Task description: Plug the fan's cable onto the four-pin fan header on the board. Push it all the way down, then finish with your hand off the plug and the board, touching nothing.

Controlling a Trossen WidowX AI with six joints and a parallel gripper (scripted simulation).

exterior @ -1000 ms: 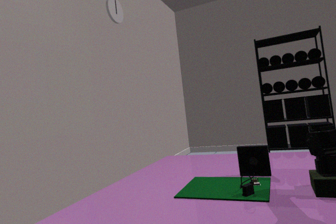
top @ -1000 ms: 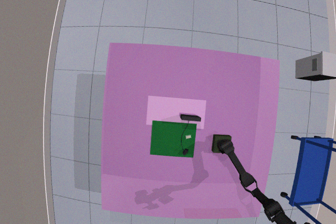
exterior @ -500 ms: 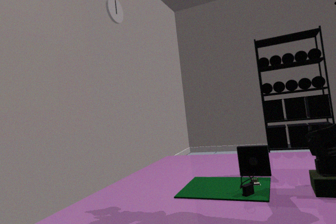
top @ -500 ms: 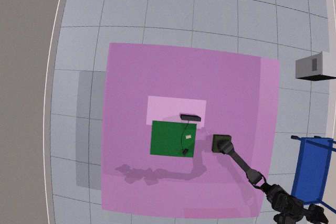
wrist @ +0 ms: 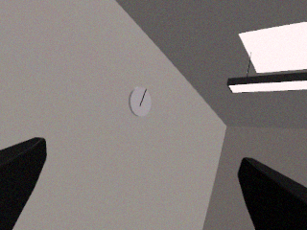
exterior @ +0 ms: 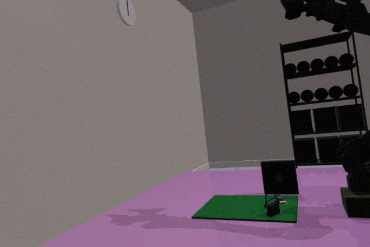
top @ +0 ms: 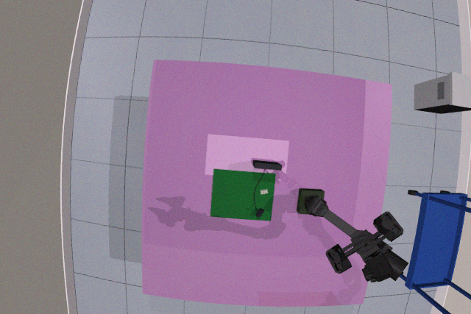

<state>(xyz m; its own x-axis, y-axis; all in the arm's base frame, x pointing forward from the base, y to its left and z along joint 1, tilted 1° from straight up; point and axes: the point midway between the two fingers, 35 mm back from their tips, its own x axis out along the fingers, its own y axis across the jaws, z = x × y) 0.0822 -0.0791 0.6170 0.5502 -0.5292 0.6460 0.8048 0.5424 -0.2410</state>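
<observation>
My gripper tip is 670 mm above the fan plug, 150 mm short of it and 140 mm to the right of it. Round my gripper tip: green board: 700 mm below, 230 mm ahead, 50 mm to the left; then black fan: 630 mm below, 110 mm ahead, 90 mm to the right.
</observation>
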